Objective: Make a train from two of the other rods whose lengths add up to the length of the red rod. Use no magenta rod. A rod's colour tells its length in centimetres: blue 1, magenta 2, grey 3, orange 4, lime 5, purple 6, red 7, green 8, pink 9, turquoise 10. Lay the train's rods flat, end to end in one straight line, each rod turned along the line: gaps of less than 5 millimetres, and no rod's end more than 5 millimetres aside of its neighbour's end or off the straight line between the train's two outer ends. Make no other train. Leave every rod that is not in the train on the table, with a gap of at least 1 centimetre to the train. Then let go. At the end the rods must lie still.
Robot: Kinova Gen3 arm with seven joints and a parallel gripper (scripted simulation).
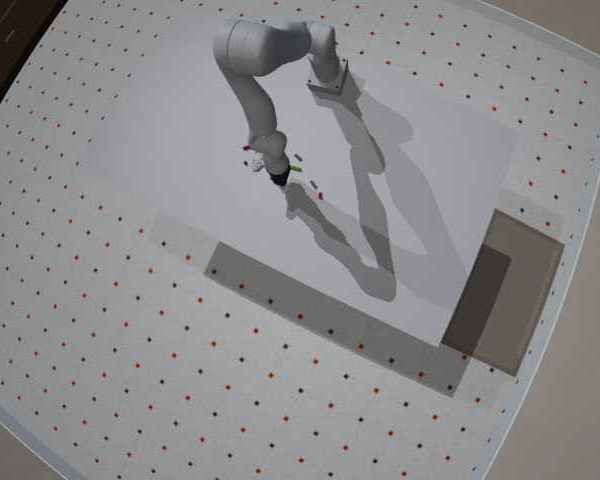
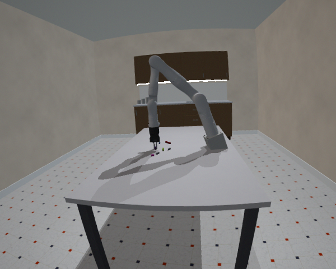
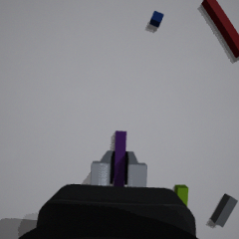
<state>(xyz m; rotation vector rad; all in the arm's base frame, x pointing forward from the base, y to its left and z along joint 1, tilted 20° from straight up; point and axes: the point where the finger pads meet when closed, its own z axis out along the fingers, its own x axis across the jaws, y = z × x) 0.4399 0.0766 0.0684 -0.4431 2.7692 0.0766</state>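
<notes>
The blue rod is 150 mm to the right of my hand, 20 mm ahead of it and 10 mm below it. From my hand the other things lie so: purple rod (10 mm below); lime rod (70 mm behind, 20 mm to the left, 10 mm below); magenta rod (170 mm to the left, 40 mm behind, 10 mm below).
</notes>
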